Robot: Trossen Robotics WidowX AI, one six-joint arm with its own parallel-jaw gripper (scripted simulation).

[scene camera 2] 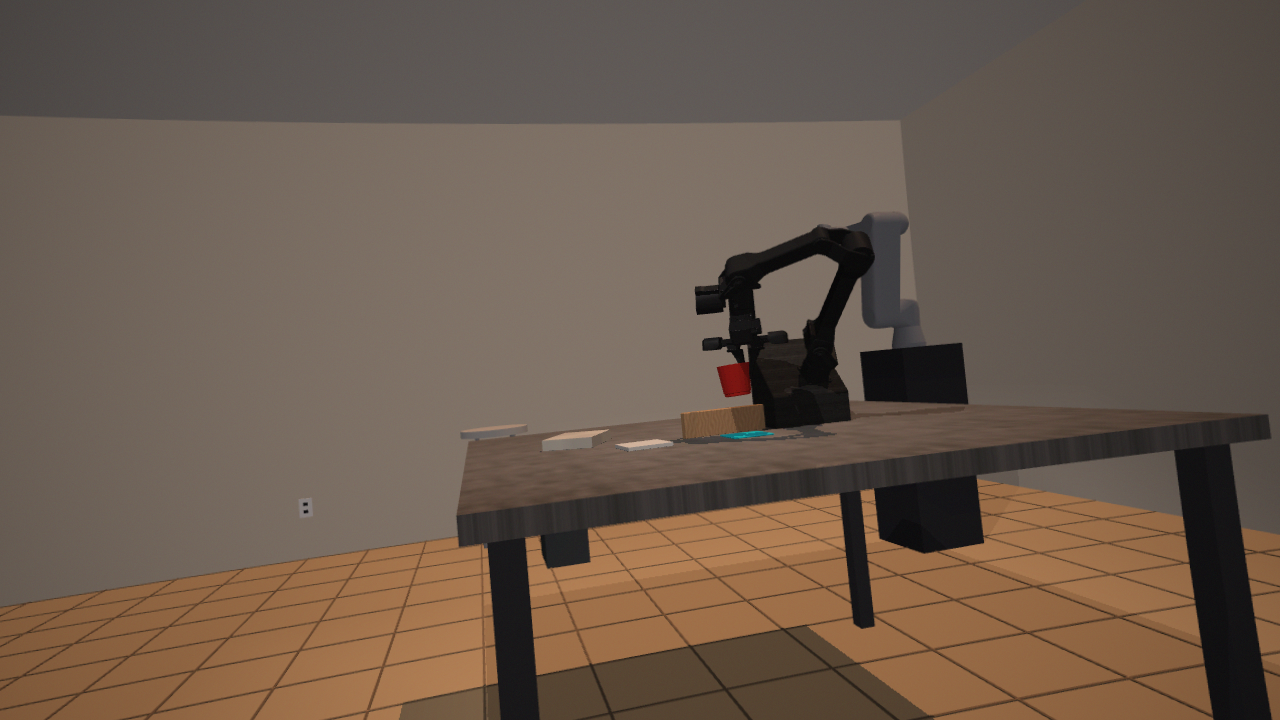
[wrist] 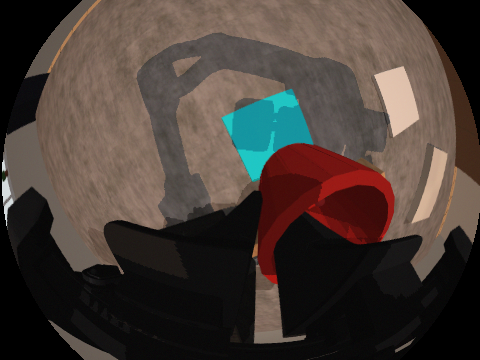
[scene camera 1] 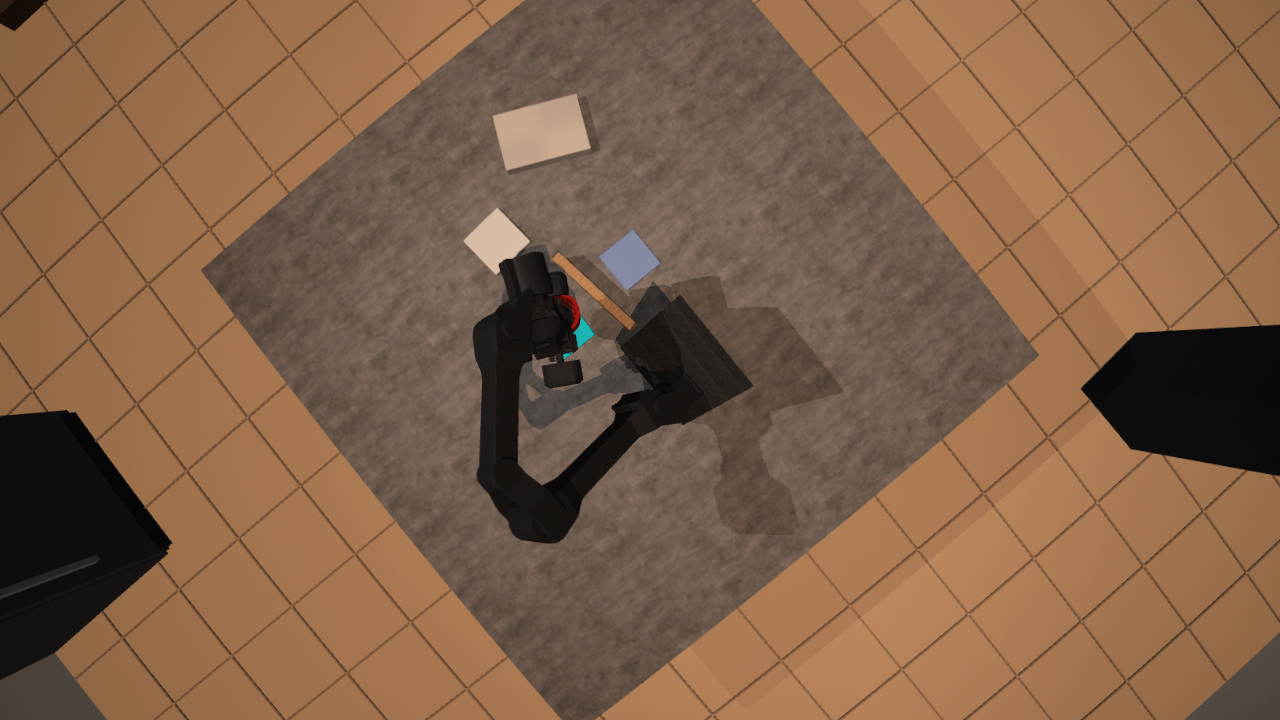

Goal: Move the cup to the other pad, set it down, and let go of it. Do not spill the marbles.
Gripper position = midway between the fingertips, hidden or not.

I see my gripper [scene camera 1: 564,332], a red cup [scene camera 2: 734,378] and a beige block [scene camera 1: 554,131].
The red cup is seen too in the wrist view [wrist: 360,208]. The beige block shows as well in scene camera 2 [scene camera 2: 587,439] and in the wrist view [wrist: 431,177]. My gripper also shows in scene camera 2 [scene camera 2: 748,379] and in the wrist view [wrist: 265,199].
